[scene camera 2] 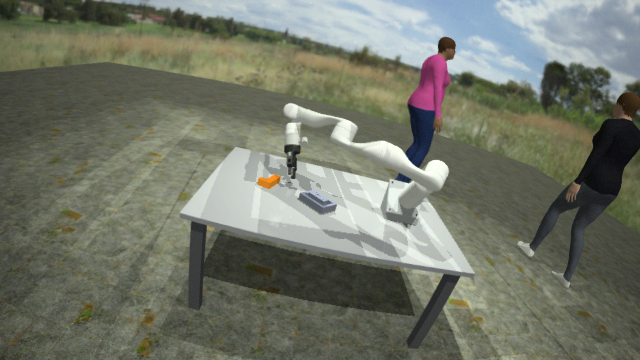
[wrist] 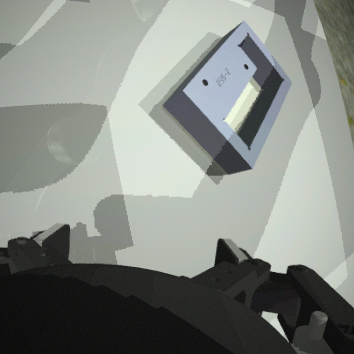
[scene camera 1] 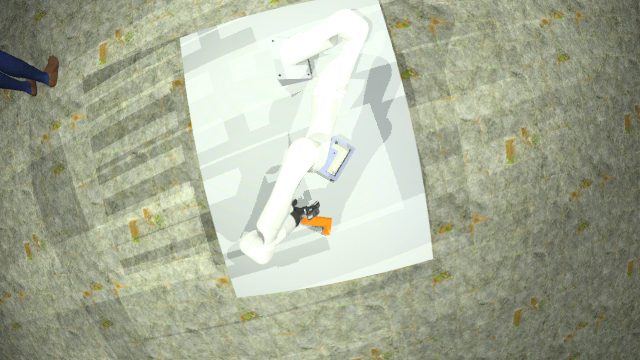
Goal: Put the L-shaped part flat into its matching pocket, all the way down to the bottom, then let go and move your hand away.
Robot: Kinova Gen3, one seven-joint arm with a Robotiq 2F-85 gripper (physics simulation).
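Places are measured from the arm's base along level axes (x down, y back, z left), in millimetres.
Pixels of known places: gripper, fingertip midpoint: point(scene camera 2: 291, 177) point(wrist: 142, 248) point(scene camera 1: 307, 202); arm's base, origin of the base link: point(scene camera 2: 407, 199) point(scene camera 1: 289, 54).
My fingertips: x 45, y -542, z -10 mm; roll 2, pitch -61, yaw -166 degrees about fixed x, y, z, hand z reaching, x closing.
Observation:
For each thing: its top centre in the pictures, then the offset to it from my fingertips. "spot": a spot on its surface instead. Level surfaces: height alone.
- orange L-shaped part, middle of its top: point(scene camera 1: 316, 225) point(scene camera 2: 269, 177) dx +19, dy -96, dz +19 mm
- white table, its level: dx +49 mm
- grey-blue block, middle of its top: point(wrist: 249, 84) point(scene camera 1: 335, 158) point(scene camera 2: 318, 198) dx +12, dy +141, dz +121 mm
- L-shaped pocket, surface spot: point(wrist: 258, 102) spot: dx +37, dy +142, dz +162 mm
The orange L-shaped part point(scene camera 1: 318, 221) point(scene camera 2: 268, 181) lies flat on the white table point(scene camera 1: 380, 232) point(scene camera 2: 250, 214) near its far end from the arm's base. It does not show in the wrist view. The grey-blue block point(scene camera 1: 338, 158) point(scene camera 2: 317, 201) point(wrist: 214, 88) with the L-shaped pocket point(wrist: 258, 102) stands mid-table, and the pocket is empty. My gripper point(scene camera 1: 308, 209) point(scene camera 2: 291, 173) point(wrist: 142, 248) is open and empty. It points down and hangs a little above the table, right beside the part's edge and apart from the block.
The arm's base plate point(scene camera 1: 293, 71) point(scene camera 2: 398, 210) is bolted at the other end of the table. A person in pink point(scene camera 2: 429, 98) and a person in black point(scene camera 2: 599, 170) walk beyond the table. A person's legs point(scene camera 1: 26, 73) show at the overhead view's left edge.

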